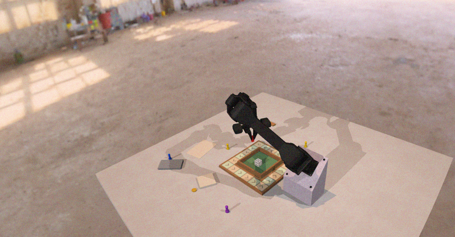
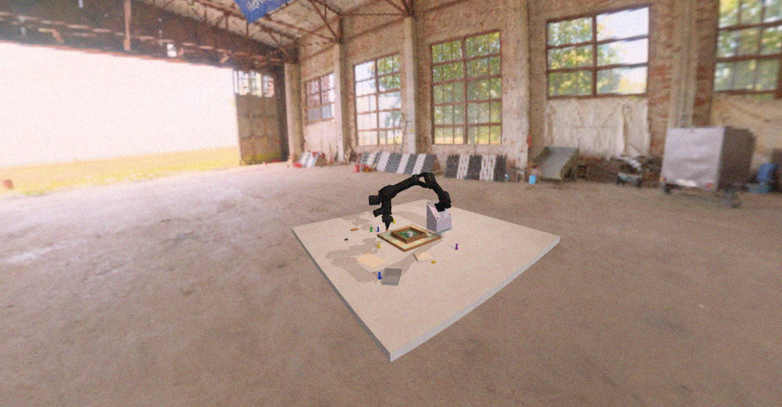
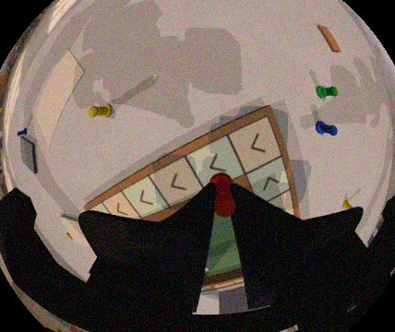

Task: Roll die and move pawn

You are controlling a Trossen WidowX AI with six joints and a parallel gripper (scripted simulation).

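Now: gripper tip 1 cm below the red pawn. Round my gripper tip: green dice tray 12 cm behind, 6 cm to the left, 6 cm below; then white die 12 cm behind, 8 cm to the left, 4 cm below; then green pawn 3 cm ahead, 16 cm to the right, 5 cm below.
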